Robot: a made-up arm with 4 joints.
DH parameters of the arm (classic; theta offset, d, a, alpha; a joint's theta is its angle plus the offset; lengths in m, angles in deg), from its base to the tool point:
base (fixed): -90 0.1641 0 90
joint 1: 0 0.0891 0.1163 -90
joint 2: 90 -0.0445 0.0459 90
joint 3: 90 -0.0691 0.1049 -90
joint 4: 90 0.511 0.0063 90
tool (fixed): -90 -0.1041 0 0
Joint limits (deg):
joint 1: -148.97..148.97
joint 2: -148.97..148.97
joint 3: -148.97..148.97
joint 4: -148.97..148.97
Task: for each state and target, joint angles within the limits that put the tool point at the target. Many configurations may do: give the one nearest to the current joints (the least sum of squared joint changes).
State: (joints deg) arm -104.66 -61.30 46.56 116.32
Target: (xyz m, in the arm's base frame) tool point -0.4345 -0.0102 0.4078
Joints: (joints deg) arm -115.32 -47.48 21.97 120.11
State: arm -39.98 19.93 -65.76 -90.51
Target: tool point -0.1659 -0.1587 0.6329
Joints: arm -19.81 38.13 -68.07 -128.69
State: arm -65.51 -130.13 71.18 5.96
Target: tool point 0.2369 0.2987 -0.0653
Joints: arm -50.60 -146.33 40.59 0.94
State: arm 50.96 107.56 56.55 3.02
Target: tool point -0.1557 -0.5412 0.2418
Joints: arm 100.09 96.99 101.08 14.18
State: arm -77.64 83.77 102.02 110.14
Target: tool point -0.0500 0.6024 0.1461
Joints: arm -113.27 98.45 86.99 126.47
